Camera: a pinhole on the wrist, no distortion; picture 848 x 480 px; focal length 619.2 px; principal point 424.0 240.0 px. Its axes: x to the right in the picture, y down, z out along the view. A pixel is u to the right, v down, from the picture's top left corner.
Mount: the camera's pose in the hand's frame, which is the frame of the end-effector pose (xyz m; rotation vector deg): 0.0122 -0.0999 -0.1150 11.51 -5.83 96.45
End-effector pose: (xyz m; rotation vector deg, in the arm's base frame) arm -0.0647 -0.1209 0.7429 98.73 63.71 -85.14
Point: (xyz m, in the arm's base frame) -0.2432 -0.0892 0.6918
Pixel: 310 169
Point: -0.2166 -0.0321 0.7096
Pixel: 177 144
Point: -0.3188 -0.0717 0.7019
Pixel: 137 228
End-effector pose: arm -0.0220 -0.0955 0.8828 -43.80 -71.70 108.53
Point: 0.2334 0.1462 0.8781
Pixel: behind the camera
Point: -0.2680 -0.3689 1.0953
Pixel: 606 414
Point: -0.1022 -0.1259 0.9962
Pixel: 607 270
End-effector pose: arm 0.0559 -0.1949 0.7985 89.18 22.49 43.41
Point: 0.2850 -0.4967 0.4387
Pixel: 261 459
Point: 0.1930 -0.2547 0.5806
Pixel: 243 313
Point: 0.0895 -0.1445 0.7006
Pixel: 473 142
